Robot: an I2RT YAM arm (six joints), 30 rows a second.
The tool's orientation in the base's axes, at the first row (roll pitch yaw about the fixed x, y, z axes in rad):
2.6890, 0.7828, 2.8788
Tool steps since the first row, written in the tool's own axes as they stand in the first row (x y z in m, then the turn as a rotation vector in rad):
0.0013, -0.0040, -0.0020, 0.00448, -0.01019, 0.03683
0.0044, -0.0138, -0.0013, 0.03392, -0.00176, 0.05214
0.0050, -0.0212, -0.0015, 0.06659, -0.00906, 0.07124
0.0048, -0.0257, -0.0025, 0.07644, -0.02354, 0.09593
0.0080, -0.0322, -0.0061, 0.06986, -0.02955, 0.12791
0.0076, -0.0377, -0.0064, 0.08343, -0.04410, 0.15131
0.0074, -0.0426, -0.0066, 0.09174, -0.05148, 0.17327
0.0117, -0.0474, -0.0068, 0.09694, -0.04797, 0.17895
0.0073, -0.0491, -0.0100, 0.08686, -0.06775, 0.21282
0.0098, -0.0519, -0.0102, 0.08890, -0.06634, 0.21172
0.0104, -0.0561, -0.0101, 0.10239, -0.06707, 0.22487
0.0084, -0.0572, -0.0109, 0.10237, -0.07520, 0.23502
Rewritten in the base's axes. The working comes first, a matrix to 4 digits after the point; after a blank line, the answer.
The tool's axes in the first row as the columns of a matrix, in the base's axes (used below as rounded here):
-0.6846, -0.0642, 0.7261
0.1842, 0.9486, 0.2575
-0.7053, 0.3100, -0.6376

-0.0021, -0.0041, -0.0009, 0.02433, 0.00064, -0.02980
-0.0031, -0.0126, -0.0066, 0.01475, 0.01800, -0.05771
-0.0032, -0.0196, -0.0091, 0.00672, 0.02202, -0.09520
-0.0035, -0.0241, -0.0098, 0.01884, 0.01645, -0.12238
-0.0078, -0.0306, -0.0117, 0.04695, 0.01777, -0.13999
-0.0074, -0.0360, -0.0130, 0.05558, 0.01250, -0.16899
-0.0071, -0.0407, -0.0142, 0.06631, 0.01268, -0.19114
-0.0099, -0.0446, -0.0186, 0.06665, 0.01843, -0.19734
-0.0091, -0.0478, -0.0140, 0.09941, 0.00653, -0.21796
-0.0108, -0.0501, -0.0165, 0.09713, 0.00796, -0.21826
-0.0109, -0.0539, -0.0183, 0.09749, 0.01314, -0.23638
-0.0100, -0.0555, -0.0167, 0.10539, 0.00804, -0.24536

